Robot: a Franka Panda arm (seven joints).
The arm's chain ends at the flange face. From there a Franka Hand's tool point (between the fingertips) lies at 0.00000 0.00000 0.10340 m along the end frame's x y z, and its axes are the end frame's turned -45 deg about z.
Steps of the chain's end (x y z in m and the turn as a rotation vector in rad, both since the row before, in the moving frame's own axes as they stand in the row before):
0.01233, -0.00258, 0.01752, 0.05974, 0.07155, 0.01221
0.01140, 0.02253, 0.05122, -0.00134, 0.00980, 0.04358
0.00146, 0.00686, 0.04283, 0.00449, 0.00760, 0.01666
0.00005, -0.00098, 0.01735, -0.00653, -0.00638, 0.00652
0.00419, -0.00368, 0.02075, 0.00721, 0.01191, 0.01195
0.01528, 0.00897, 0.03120, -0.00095, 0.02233, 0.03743
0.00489, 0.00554, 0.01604, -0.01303, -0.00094, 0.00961
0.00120, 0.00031, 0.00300, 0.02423, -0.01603, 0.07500
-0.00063, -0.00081, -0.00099, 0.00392, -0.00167, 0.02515
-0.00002, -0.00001, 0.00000, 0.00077, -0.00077, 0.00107
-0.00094, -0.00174, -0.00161, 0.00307, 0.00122, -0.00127
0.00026, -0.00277, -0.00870, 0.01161, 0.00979, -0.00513
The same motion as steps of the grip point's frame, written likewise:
0.02012, 0.00782, 0.01707, -0.00835, 0.09284, 0.01221
-0.00727, 0.02482, 0.05121, -0.00788, 0.00598, 0.04358
-0.00294, 0.00612, 0.04283, -0.00220, 0.00855, 0.01666
-0.00022, -0.00065, 0.01735, -0.00011, -0.00913, 0.00652
0.00696, 0.00071, 0.02074, -0.00332, 0.01352, 0.01195
0.00599, 0.01888, 0.03117, -0.01646, 0.01512, 0.03743
-0.00149, 0.00825, 0.01603, -0.00855, -0.00988, 0.00961
0.00134, -0.00185, 0.00296, 0.02847, 0.00580, 0.07500
0.00030, -0.00142, -0.00099, 0.00395, 0.00159, 0.02515
-0.00001, -0.00013, 0.00000, 0.00109, 0.00000, 0.00107
0.00088, -0.00203, -0.00161, 0.00131, 0.00303, -0.00127
0.00371, -0.00191, -0.00871, 0.00129, 0.01513, -0.00513

